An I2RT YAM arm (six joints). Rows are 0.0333 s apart.
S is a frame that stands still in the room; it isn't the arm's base.
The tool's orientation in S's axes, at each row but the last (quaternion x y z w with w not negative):
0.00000 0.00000 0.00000 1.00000
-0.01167 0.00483 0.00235 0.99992
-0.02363 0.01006 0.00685 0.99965
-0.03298 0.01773 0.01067 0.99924
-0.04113 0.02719 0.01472 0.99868
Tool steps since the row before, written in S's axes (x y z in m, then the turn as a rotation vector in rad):
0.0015 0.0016 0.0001 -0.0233 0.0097 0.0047
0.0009 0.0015 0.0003 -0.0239 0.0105 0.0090
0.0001 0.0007 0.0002 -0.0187 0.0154 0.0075
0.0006 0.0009 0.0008 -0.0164 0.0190 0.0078
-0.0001 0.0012 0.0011 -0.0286 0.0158 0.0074
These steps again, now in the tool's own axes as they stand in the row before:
0.0015 0.0016 0.0001 -0.0233 0.0097 0.0047
0.0009 0.0015 0.0003 -0.0239 0.0104 0.0090
0.0001 0.0007 0.0002 -0.0186 0.0153 0.0078
0.0006 0.0008 0.0009 -0.0163 0.0188 0.0085
-0.0001 0.0011 0.0012 -0.0285 0.0160 0.0072

